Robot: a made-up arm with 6 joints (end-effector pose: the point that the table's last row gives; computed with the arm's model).
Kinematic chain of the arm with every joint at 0, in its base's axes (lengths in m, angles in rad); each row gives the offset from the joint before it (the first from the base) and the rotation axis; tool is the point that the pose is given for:
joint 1: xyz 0 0 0.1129 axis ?
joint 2: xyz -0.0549 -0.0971 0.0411 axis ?
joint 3: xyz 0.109 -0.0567 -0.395 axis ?
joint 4: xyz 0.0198 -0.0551 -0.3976 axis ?
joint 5: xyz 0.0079 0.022 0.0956 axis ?
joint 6: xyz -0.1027 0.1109 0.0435 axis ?
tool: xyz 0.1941 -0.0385 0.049
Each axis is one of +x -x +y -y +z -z.
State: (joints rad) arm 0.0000 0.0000 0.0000 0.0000 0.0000 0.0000
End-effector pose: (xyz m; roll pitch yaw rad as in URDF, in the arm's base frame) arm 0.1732 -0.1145 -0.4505 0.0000 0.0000 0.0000
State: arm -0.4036 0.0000 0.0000 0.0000 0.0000 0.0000
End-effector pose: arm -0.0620 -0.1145 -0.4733 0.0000 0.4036 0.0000
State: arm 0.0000 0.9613 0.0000 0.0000 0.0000 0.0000
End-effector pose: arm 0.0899 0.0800 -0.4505 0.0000 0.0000 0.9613
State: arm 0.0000 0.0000 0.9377 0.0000 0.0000 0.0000
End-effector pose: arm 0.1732 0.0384 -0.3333 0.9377 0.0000 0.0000
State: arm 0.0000 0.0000 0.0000 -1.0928 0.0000 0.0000
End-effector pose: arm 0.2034 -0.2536 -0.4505 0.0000 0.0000 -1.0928
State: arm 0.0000 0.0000 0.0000 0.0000 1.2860 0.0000
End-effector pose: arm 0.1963 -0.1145 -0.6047 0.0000 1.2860 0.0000
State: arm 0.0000 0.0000 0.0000 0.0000 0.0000 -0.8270
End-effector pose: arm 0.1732 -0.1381 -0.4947 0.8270 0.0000 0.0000
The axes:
joint 1: -y
joint 2: +z
joint 3: +x
joint 4: +z
joint 5: +y
joint 6: -x

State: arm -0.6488 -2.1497 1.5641 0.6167 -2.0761 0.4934
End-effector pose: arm -0.1123 -0.1764 -0.2854 2.1723 -0.0947 2.1907
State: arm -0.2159 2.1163 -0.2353 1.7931 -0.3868 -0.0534
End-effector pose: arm -0.0821 -0.0137 -0.4100 -0.0492 -0.3119 -2.3518
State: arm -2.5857 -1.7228 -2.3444 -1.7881 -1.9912 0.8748
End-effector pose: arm 0.2064 -0.3511 0.4726 -1.0393 -0.6380 -2.9617
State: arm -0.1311 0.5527 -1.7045 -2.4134 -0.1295 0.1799
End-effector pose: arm 0.1558 -0.2159 -0.0491 1.6260 -0.8162 -2.8380
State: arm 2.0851 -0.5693 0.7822 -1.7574 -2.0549 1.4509
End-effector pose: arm 0.3110 -0.1504 0.6275 -0.4112 0.5760 -2.7774
